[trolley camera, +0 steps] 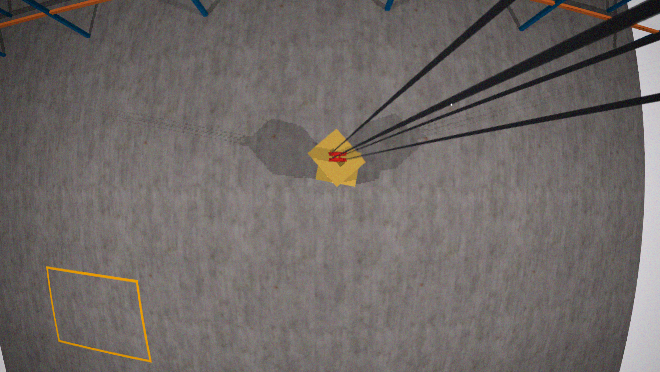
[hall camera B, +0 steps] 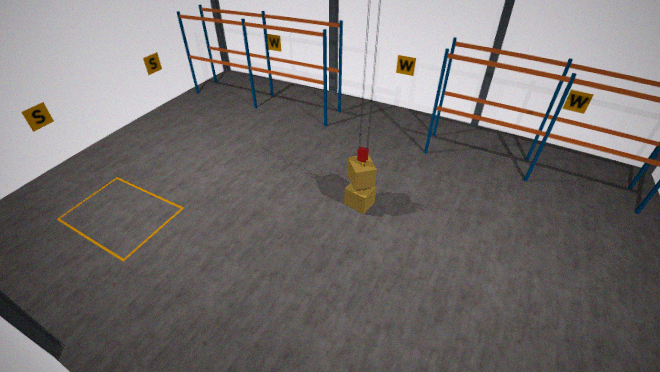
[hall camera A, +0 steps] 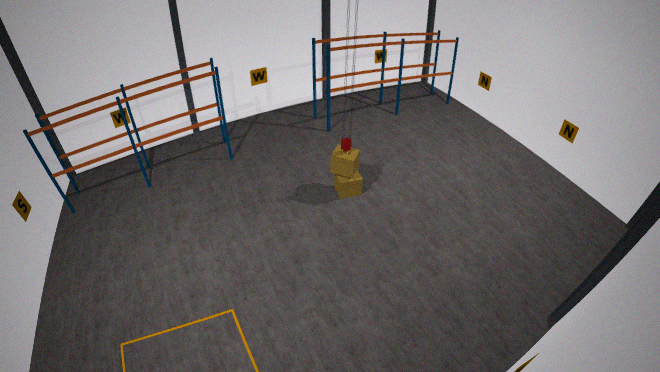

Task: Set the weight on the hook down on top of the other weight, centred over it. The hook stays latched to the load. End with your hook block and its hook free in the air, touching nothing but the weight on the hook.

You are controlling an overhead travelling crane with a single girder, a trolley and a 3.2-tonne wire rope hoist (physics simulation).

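Observation:
The weight on the hook, a yellow block [hall camera A: 344, 164] [hall camera B: 362, 176] [trolley camera: 340, 172], is upright directly above the other yellow weight [hall camera A: 349, 188] [hall camera B: 359, 200] [trolley camera: 322, 176], which stands on the floor. They are turned relative to each other. In the trolley view the lower one shows past the upper one's bottom edges, so the upper one looks offset towards the racks; viewing angle may add to this. Whether their faces touch or a thin gap remains cannot be told. My hook [hall camera A: 346, 151] [hall camera B: 363, 163], under the red hook block, is latched to the upper weight; the block stands above its top.
A left rack [hall camera A: 228, 140] [hall camera B: 325, 100] and a right rack [hall camera A: 328, 100] [hall camera B: 550, 127] stand along the W wall behind the weights. An orange floor outline [hall camera A: 177, 327] [hall camera B: 150, 193] [trolley camera: 92, 274] lies well away. Ropes rise from the hook block.

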